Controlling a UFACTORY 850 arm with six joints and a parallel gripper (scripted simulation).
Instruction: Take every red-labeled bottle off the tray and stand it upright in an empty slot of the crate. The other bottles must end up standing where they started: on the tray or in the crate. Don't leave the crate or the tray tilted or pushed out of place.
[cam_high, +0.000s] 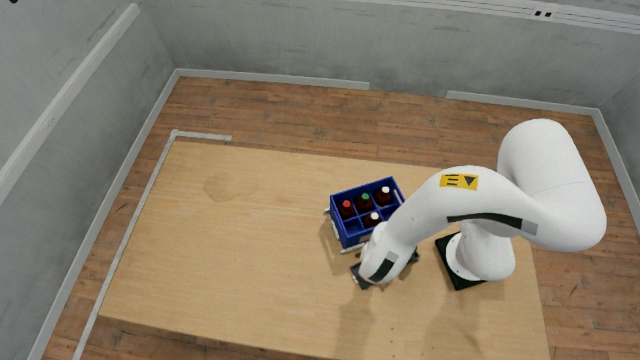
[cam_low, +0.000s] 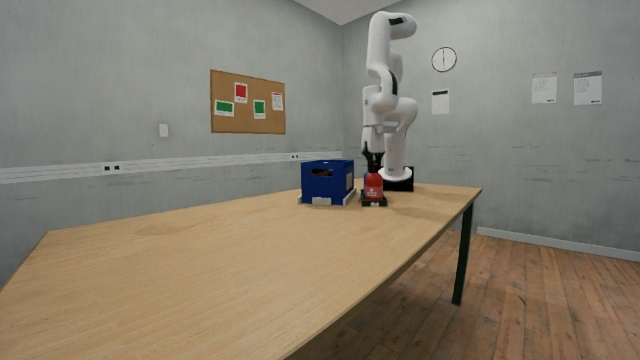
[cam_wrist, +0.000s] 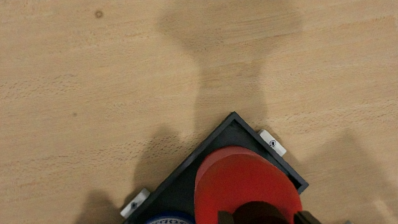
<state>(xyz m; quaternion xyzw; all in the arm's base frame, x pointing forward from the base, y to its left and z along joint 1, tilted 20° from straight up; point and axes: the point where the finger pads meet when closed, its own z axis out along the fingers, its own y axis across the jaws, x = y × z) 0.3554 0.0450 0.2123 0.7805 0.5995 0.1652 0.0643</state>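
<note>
My gripper is now 70 mm above the red-labeled bottle. From my hand the other things lie so: blue-labeled bottle: 80 mm behind, 50 mm to the right, 80 mm below; green-labeled bottle: 150 mm behind, 90 mm to the right, 80 mm below; dark tray: 80 mm behind, 50 mm to the right, 150 mm below.
</note>
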